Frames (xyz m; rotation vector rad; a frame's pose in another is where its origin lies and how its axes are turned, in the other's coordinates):
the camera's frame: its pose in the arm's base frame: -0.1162 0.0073 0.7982 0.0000 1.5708 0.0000
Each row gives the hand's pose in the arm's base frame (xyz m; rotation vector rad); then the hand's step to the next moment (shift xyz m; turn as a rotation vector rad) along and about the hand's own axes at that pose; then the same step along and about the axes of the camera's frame.
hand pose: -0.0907 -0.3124 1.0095 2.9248 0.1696 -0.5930
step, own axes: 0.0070 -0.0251 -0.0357 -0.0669 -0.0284 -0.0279
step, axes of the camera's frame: -0.0266 0.0313 0.0164 -0.0482 0.0273 -0.0547
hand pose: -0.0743 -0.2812 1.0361 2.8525 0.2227 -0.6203
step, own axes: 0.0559 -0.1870 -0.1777 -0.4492 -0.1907 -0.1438
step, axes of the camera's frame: -0.1014 0.2287 0.0841 -0.2850 0.1729 -0.3843
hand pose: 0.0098 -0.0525 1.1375 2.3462 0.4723 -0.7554
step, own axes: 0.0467 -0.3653 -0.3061 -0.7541 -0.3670 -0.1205
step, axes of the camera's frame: -0.0036 0.4783 -0.0234 -0.3796 0.2459 -0.7164
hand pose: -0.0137 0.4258 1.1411 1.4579 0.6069 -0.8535
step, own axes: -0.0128 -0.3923 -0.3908 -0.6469 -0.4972 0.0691
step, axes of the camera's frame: 0.2444 0.4203 -0.2654 -0.2263 0.0555 -0.7850
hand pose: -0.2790 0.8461 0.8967 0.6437 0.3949 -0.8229
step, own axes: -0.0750 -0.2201 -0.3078 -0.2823 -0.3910 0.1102
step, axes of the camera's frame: 0.2689 0.1336 -0.2422 -0.0936 -0.1175 -0.4713
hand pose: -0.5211 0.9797 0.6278 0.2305 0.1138 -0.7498
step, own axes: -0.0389 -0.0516 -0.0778 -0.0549 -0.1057 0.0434
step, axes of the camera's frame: 0.0768 0.0084 -0.0653 -0.0345 -0.0493 -0.1116
